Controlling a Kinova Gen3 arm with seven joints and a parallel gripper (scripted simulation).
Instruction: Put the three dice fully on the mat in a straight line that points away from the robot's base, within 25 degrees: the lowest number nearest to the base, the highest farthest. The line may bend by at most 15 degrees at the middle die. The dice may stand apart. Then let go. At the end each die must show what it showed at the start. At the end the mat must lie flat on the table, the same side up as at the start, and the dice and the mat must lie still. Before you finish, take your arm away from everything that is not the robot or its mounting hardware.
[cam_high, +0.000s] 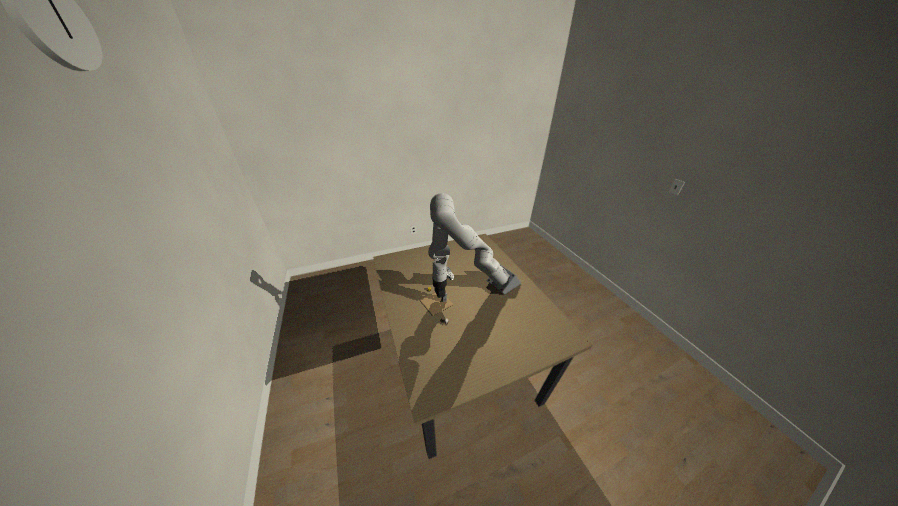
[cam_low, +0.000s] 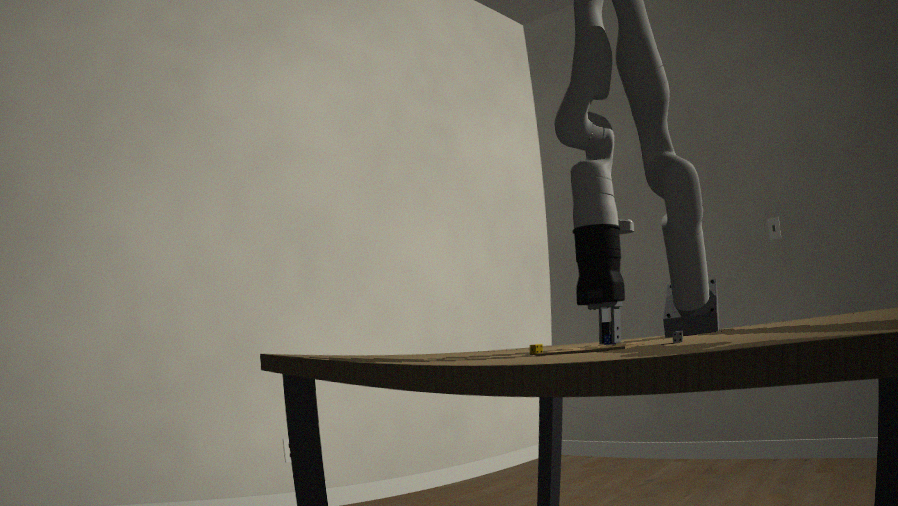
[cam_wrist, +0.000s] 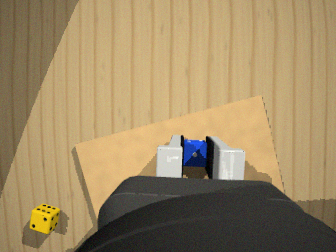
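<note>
My hand is 10 mm above the blue die. From my hand the other things lie so: white die: 50 mm ahead, 150 mm to the left, 20 mm below; then tan mat: 50 mm ahead, 20 mm below; then yellow die: 50 mm ahead, 120 mm to the right, 20 mm below.
</note>
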